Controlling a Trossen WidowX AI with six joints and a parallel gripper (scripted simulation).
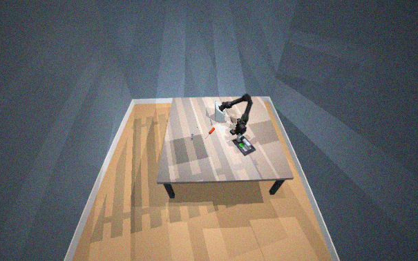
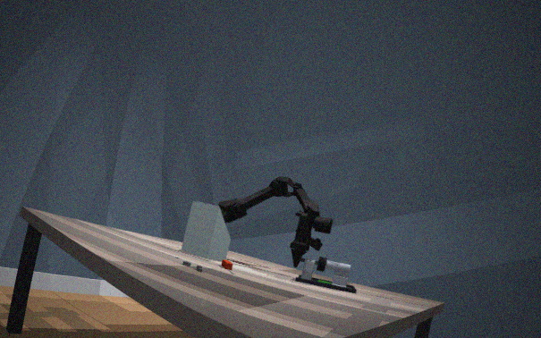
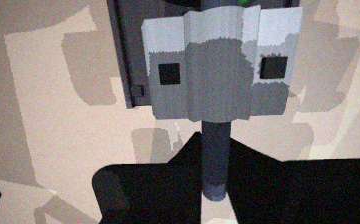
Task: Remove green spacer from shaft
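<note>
The dark blue shaft is 6 cm ahead of my gripper tip, 3 cm to the left of it and 3 cm above it. Round my gripper tip: green spacer 12 cm ahead, 4 cm to the left, 3 cm below; dark spacer 9 cm ahead, 5 cm to the left, 3 cm above; red-handled screwdriver 6 cm behind, 31 cm to the right, 4 cm below.
</note>
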